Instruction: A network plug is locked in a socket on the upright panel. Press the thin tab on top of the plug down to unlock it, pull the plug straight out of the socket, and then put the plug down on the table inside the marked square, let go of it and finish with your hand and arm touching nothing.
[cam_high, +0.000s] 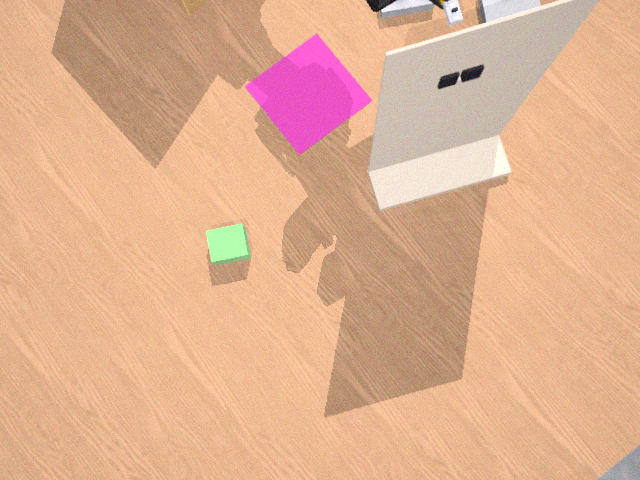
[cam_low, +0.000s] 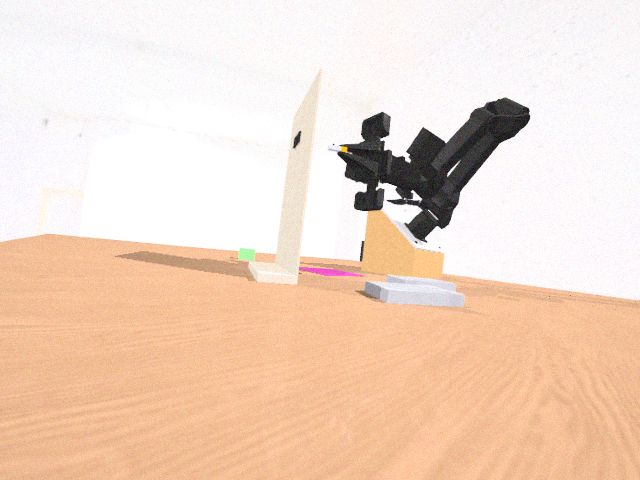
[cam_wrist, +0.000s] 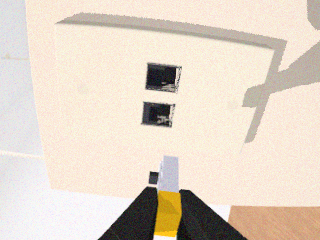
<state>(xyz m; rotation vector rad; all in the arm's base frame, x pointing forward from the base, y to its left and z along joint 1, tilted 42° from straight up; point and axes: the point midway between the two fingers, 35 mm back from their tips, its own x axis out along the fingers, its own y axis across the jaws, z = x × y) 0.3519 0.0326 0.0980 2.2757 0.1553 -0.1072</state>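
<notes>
Right now the magenta marked square is 230 mm below my gripper tip, 110 mm to the right of it and 90 mm behind it. Round my gripper tip: network plug right at my gripper tip; then cream panel 90 mm below, 70 mm ahead, 30 mm to the right; then green cube 300 mm to the right, 210 mm below, 30 mm ahead.
</notes>
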